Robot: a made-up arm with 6 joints.
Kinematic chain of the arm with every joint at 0, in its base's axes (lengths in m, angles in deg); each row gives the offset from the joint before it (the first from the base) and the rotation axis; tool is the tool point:
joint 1: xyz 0 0 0.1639 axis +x
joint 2: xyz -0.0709 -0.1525 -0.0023 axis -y
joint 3: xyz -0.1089 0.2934 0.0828 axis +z
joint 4: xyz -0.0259 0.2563 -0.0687 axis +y
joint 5: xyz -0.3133 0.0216 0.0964 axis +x
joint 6: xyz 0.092 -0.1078 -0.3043 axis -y
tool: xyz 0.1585 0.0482 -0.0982
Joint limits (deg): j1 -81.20..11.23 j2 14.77..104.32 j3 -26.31..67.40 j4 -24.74..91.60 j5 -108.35..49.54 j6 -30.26..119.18
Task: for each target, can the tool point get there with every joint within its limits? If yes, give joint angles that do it. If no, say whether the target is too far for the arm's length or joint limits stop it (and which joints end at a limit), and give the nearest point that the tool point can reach.
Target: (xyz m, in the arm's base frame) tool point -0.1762 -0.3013 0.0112
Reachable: yes | joints -67.29 50.19 50.31 41.65 -19.86 6.68
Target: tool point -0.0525 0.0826 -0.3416
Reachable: yes | joints -33.47 48.45 11.00 8.03 2.24 7.79
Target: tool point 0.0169 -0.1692 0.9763
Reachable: no: joint limits stop it (at a limit: joint 1, joint 2, joint 3, joint 5, joint 6) | nearest point -0.1335 0.0107 0.5081 | short by 0.524 m
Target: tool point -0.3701 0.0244 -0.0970
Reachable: yes | joints -62.55 30.90 30.53 72.13 -10.00 73.66
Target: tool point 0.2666 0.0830 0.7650
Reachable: no: joint limits stop it (at a limit: joint 1, joint 2, joint 5, joint 6) | nearest point 0.0191 0.1126 0.4543 | short by 0.398 m
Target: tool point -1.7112 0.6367 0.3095
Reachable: no: too far | nearest point -0.8154 0.3572 0.1958 | short by 0.945 m
